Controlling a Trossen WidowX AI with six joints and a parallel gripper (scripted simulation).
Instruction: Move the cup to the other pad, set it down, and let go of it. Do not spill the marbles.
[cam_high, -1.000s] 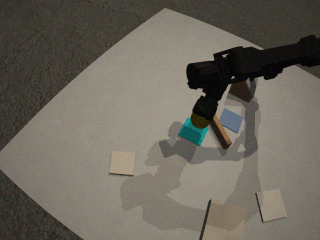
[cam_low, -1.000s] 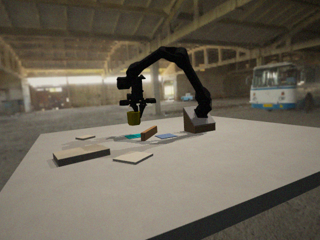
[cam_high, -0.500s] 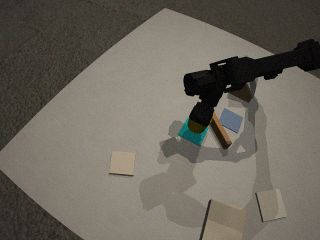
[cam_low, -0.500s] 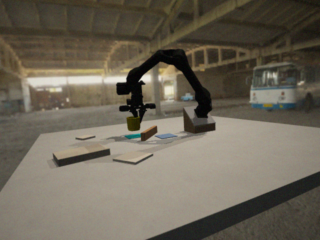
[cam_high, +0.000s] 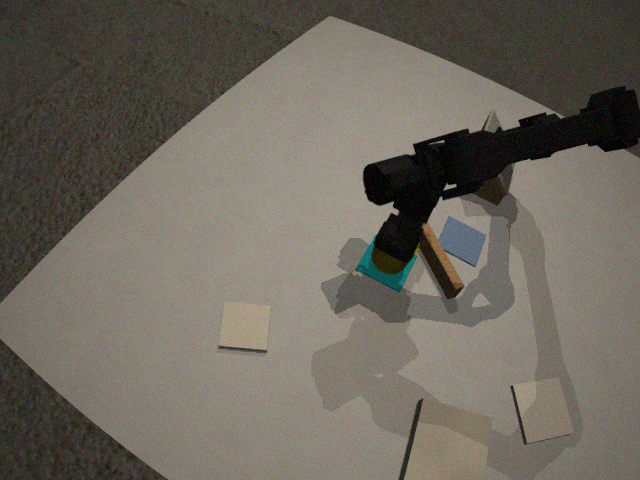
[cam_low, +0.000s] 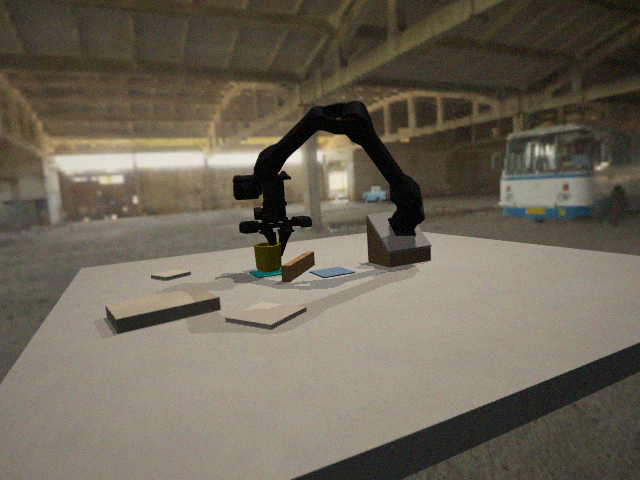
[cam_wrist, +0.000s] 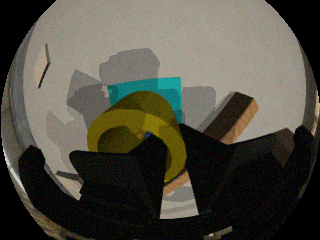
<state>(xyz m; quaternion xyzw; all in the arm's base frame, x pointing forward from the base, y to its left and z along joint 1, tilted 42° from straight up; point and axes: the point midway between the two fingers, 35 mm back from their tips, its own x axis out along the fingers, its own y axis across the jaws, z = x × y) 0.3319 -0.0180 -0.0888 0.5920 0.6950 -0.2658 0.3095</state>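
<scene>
My gripper tip is 20 mm short of the yellow cup. Round my gripper tip: teal pad (30 mm ahead, 50 mm below); then light blue pad (110 mm behind, 100 mm to the left, 50 mm below); then wooden bar (40 mm behind, 50 mm to the left, 30 mm below).
</scene>
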